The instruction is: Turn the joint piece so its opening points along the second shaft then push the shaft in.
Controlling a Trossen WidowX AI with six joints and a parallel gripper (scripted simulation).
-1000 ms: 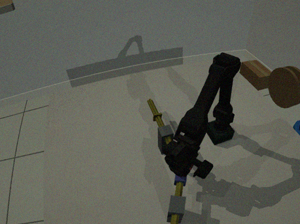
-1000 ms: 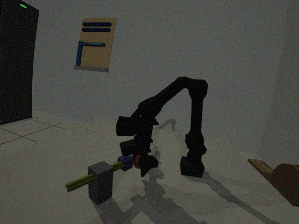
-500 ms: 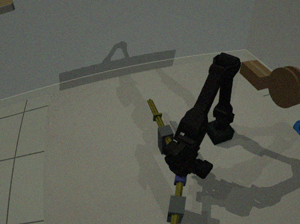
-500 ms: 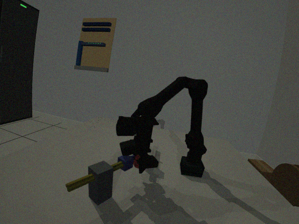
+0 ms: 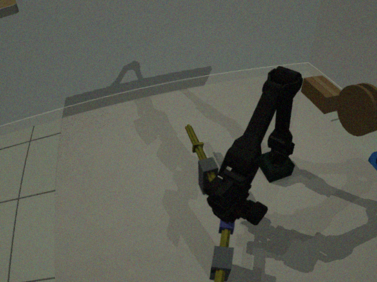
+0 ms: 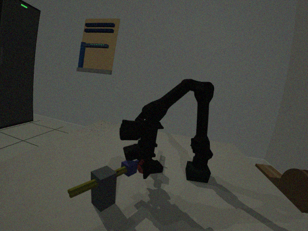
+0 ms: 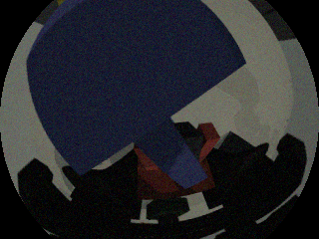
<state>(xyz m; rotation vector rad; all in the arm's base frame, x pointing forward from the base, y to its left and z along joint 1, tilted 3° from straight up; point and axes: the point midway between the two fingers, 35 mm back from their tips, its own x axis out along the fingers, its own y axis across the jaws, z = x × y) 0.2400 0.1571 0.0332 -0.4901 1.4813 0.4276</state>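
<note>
Now: gripper tip 4 cm below the red joint piece.
</note>
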